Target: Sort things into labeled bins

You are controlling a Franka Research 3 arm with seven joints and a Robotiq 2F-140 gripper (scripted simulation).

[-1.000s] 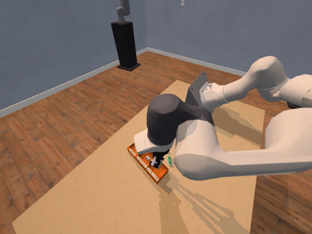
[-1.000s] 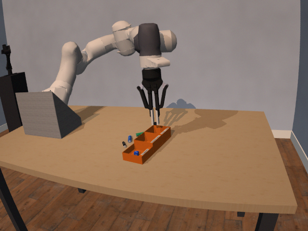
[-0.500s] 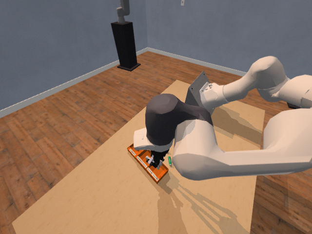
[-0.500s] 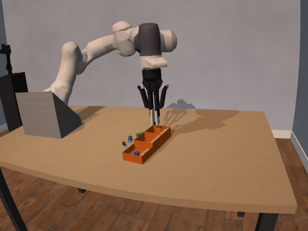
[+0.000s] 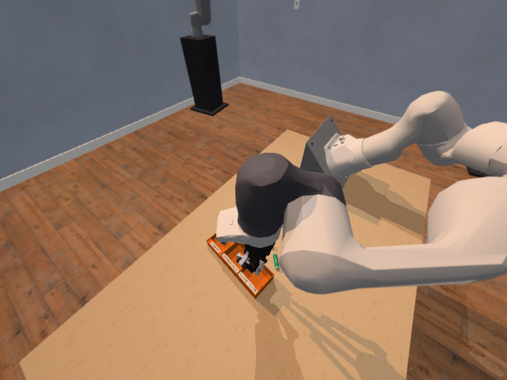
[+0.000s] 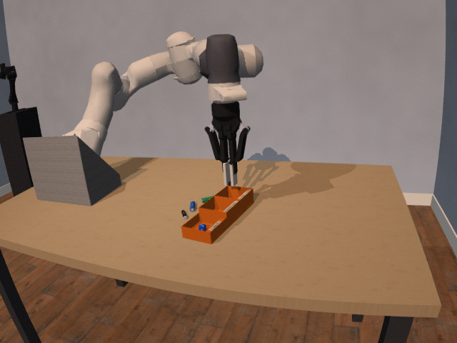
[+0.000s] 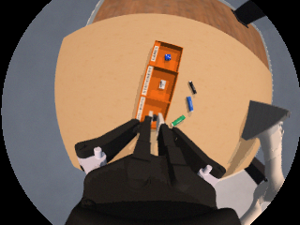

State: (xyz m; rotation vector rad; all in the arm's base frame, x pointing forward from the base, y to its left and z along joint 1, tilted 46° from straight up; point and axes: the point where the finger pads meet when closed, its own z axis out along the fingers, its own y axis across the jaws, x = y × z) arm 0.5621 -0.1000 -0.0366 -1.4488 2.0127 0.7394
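Right now the white piece is 30 mm behind my hand, 80 mm to the right of it and 90 mm below it. From my hand the other things lie so: black piece: 30 mm below; then green battery: 80 mm behind, 30 mm to the left, 100 mm below; then blue cylinder: 120 mm behind, 20 mm to the right, 100 mm below.
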